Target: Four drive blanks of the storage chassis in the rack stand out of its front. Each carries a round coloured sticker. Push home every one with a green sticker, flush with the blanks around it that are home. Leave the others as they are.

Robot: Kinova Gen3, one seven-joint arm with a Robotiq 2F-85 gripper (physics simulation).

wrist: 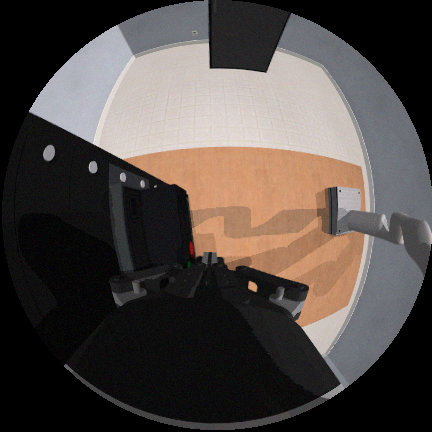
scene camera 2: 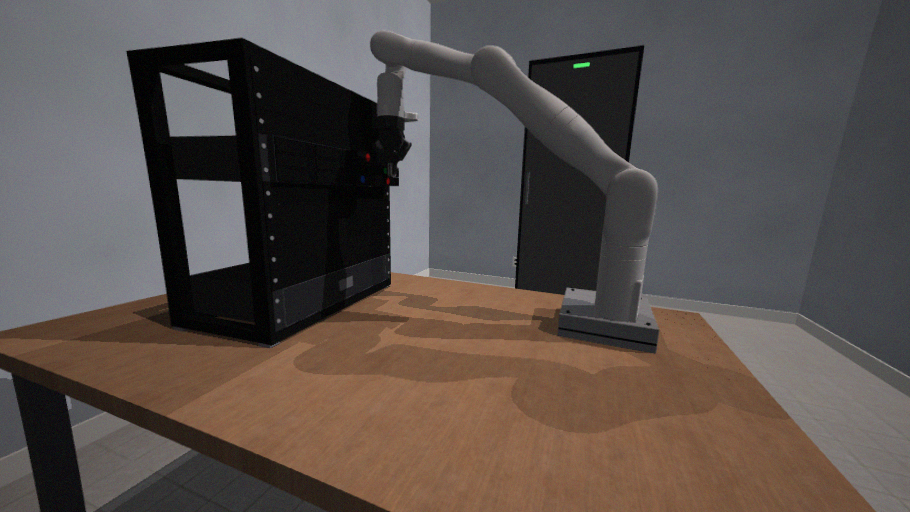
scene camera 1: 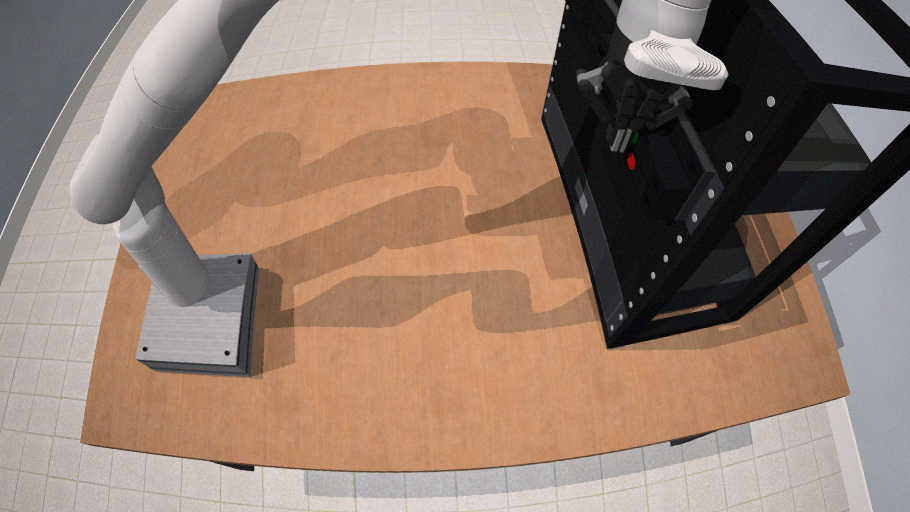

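Observation:
The black storage chassis [scene camera 2: 311, 162] [wrist: 160, 220] sits in the rack [scene camera 1: 789, 66] [scene camera 2: 257, 254]. A green sticker [scene camera 1: 635, 136] [scene camera 2: 385, 170] [wrist: 189, 264] is partly hidden by my fingers. A red sticker [scene camera 1: 631, 161] [scene camera 2: 388, 181] [wrist: 191, 249] is on a protruding blank just below it in the scene camera 2 view. Another red sticker [scene camera 2: 367, 156] and a blue sticker [scene camera 2: 362, 178] are farther left there. My gripper [scene camera 1: 620, 141] [scene camera 2: 392, 170] [wrist: 209, 260] is shut and empty, pointing down, fingertips close in front of the green-stickered blank. Contact cannot be told. The dark blanks' outlines are hard to make out.
A grey panel with a pale label [scene camera 1: 582, 197] [scene camera 2: 345, 282] is low in the rack front. The arm's base plate [scene camera 1: 190, 331] [scene camera 2: 607, 331] [wrist: 350, 200] is on the wooden table [scene camera 1: 413, 407] [scene camera 2: 445, 433] [wrist: 280, 175]. Rack posts with round holes flank the chassis.

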